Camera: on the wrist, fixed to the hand. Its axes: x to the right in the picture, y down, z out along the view.
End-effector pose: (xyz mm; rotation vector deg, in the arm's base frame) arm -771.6 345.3 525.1 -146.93 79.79 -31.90
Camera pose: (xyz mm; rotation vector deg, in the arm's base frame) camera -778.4 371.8 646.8 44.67 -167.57 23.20
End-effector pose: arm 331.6 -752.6 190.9 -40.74 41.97 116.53
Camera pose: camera 395.4 -809.3 99.9 30.28 -47.50 -124.95
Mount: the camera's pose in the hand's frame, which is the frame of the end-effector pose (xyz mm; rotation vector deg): 3.9 -48.4 -114.9 -22.61 21.60 87.77
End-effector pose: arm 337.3 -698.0 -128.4 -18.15 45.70 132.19
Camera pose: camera 367.7 -738.7 -242.3 11.62 -27.41 -123.19
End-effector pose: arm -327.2 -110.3 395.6 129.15 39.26 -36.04
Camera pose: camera -327.1 4.4 444.7 104.40 -43.01 36.11
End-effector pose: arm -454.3 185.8 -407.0 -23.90 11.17 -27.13
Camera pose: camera -502.0 105.4 -489.6 -25.33 50.73 58.69
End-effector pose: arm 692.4 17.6 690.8 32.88 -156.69 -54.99
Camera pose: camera 737.3 -83.0 749.2 -64.41 -97.09 -40.39
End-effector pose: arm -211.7 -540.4 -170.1 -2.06 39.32 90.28
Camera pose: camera -210.8 -589.2 -284.9 6.16 -35.33 -166.99
